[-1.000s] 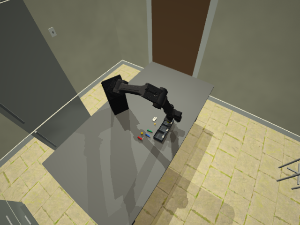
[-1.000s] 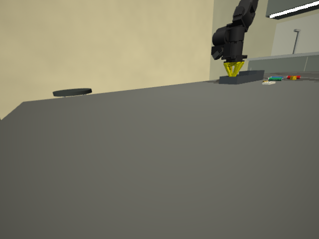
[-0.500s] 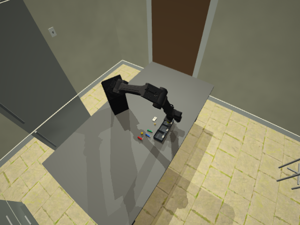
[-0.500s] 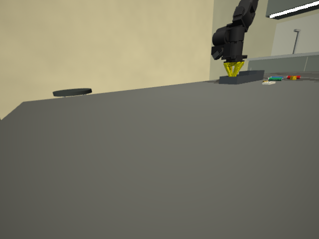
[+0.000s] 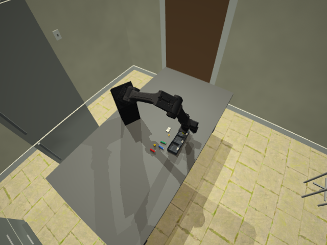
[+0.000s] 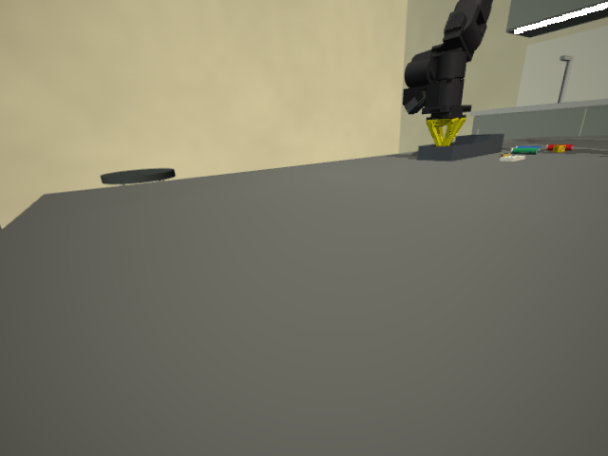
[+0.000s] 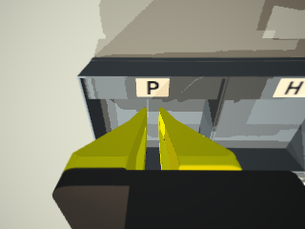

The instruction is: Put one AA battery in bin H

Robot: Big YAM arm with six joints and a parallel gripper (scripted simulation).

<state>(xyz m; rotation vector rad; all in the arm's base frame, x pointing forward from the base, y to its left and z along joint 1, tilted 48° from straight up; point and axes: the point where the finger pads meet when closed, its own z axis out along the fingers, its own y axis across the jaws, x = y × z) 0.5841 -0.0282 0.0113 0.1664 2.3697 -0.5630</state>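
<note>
Now: hand 23 cm past the red AA battery, 20 cm to the left of it and 2 cm above it. The rest, counted from my hand: brass nut (13 cm behind, 3 cm to the right, 2 cm below); then white domino (14 cm behind, 3 cm to the left, 2 cm below); then dark bin (8 cm to the right, 3 cm behind).
</note>
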